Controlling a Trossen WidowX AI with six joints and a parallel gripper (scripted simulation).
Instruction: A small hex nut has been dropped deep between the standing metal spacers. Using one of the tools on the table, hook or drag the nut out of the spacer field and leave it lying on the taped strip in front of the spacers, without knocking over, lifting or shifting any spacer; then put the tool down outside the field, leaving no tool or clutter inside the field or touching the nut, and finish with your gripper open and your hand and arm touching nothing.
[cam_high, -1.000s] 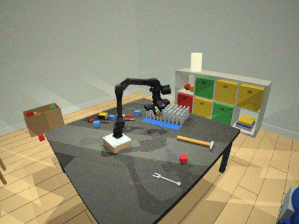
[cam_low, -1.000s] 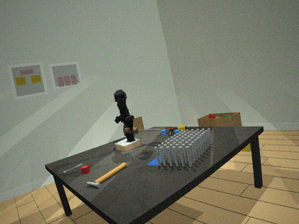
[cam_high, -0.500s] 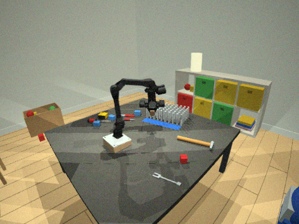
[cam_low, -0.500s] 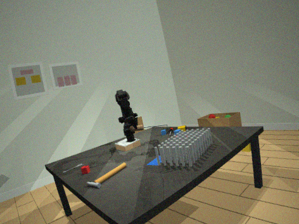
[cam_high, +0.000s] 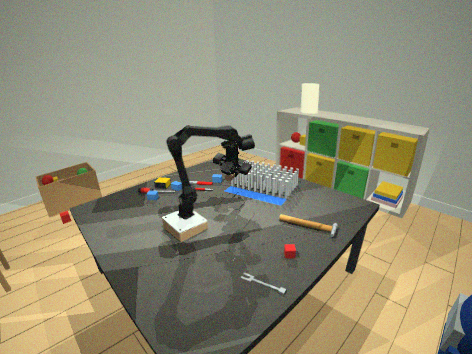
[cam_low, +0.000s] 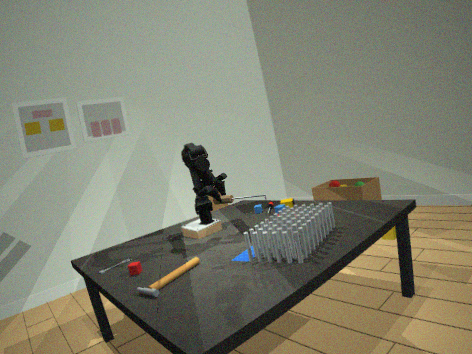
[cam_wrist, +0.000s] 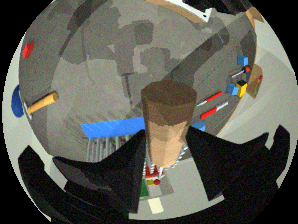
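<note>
Right now the blue taped strip is 19 cm ahead of my gripper tip and 19 cm below it. Round my gripper tip: hook tool (10 cm ahead, 2 cm to the left); red cube (16 cm behind, 43 cm to the right, 17 cm below); grey forked tool (36 cm behind, 43 cm to the right, 19 cm below).
</note>
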